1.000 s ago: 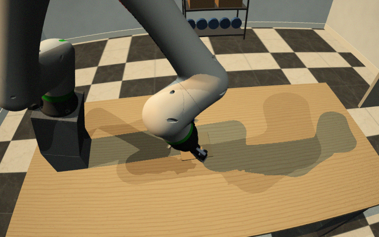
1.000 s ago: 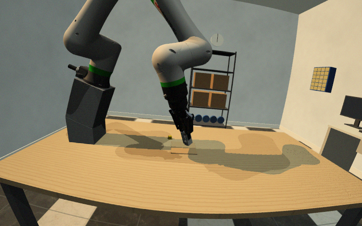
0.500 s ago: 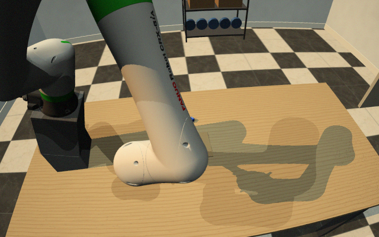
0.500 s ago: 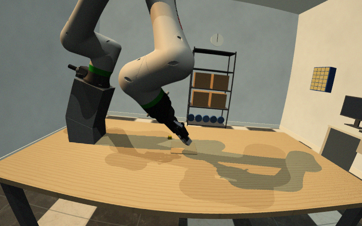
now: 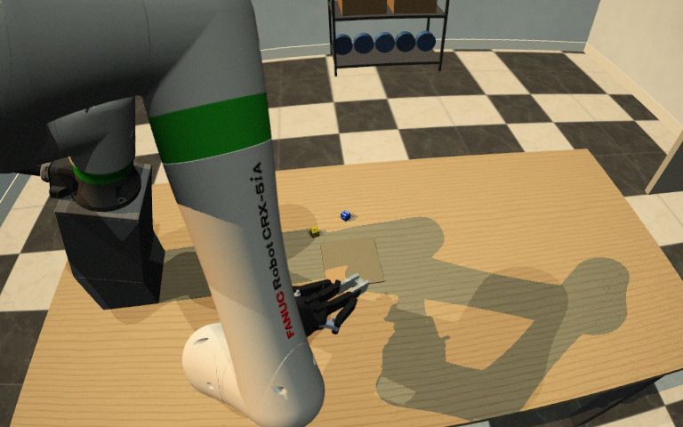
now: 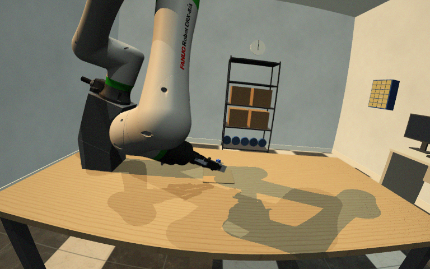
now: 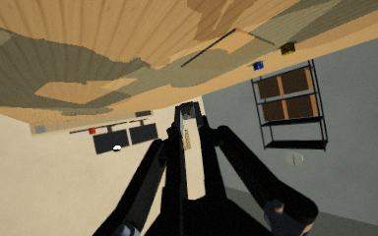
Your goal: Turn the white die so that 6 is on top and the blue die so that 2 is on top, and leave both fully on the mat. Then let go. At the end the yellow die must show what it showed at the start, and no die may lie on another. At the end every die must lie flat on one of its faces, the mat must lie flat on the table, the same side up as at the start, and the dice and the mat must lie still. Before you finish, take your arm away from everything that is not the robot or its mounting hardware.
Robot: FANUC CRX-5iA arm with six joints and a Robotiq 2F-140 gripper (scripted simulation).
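The tan mat lies 2 cm ahead of my hand, 15 cm to the left of it and 12 cm below it. From my hand the other things lie so: white die (2 cm ahead, 1 cm to the left, 2 cm below); then blue die (2 cm ahead, 30 cm to the left, 11 cm below); then yellow die (7 cm behind, 25 cm to the left, 11 cm below).
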